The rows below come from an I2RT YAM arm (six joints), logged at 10 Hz.
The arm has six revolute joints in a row. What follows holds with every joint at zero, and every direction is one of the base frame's. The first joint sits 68 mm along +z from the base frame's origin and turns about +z. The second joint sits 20 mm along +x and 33.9 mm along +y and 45.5 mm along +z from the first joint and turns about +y. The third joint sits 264 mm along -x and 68.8 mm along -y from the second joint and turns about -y. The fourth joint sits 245 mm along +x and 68.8 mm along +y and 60 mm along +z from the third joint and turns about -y. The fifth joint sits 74 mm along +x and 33.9 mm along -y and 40.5 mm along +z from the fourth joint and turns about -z. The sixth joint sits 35.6 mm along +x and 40.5 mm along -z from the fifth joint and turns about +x. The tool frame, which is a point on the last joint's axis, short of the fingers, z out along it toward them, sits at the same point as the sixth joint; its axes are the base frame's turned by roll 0, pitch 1.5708 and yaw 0 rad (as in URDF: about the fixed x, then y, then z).
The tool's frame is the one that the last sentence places.
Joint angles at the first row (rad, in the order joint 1, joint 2, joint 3, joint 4, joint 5, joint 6):
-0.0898 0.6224 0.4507 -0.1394 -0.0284 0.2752
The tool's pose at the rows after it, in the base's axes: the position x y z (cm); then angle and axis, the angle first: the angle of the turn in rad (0 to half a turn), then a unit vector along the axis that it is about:
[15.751 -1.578 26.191 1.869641 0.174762 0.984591 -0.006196]
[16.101 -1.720 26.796 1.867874 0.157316 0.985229 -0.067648]
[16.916 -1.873 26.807 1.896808 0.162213 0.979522 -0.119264]
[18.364 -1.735 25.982 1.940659 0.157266 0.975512 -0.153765]
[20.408 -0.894 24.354 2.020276 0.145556 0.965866 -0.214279]
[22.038 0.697 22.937 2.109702 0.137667 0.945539 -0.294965]
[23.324 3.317 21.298 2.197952 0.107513 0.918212 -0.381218]
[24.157 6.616 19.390 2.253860 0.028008 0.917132 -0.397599]
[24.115 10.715 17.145 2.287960 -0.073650 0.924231 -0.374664]
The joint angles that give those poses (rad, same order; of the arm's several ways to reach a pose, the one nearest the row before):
-0.0769 0.6079 0.4870 -0.1795 0.1024 0.1989
-0.0685 0.6323 0.5121 -0.1753 0.1734 0.1196
-0.0566 0.6853 0.5297 -0.1615 0.2592 0.0834
-0.0319 0.7723 0.5304 -0.1135 0.3286 0.0582
0.0360 0.9081 0.5316 -0.0509 0.4751 0.0261
0.1345 1.0409 0.5533 -0.0296 0.6891 0.0120
0.2619 1.1847 0.5846 -0.0296 0.9211 0.0006
0.3859 1.3155 0.6155 -0.0383 0.9829 -0.0177
0.5293 1.4395 0.6418 -0.0444 0.9653 -0.0242

